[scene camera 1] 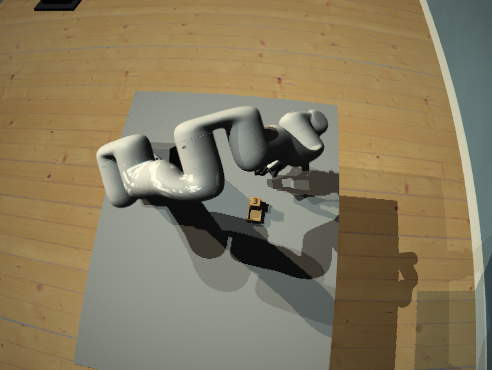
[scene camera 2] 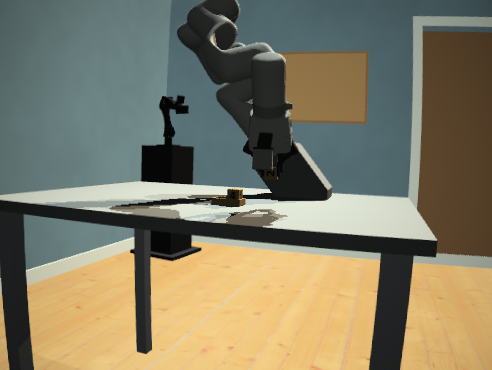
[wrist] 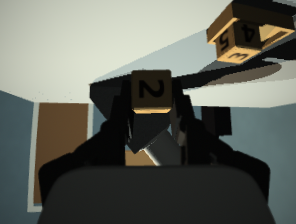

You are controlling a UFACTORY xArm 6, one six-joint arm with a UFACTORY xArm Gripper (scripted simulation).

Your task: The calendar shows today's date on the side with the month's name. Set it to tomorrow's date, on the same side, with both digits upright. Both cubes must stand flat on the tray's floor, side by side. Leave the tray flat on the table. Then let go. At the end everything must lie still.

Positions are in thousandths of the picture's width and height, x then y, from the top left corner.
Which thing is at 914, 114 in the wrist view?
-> A wooden calendar tray.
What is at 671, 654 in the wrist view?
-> The gripper.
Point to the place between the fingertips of the gripper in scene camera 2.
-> At 552, 469
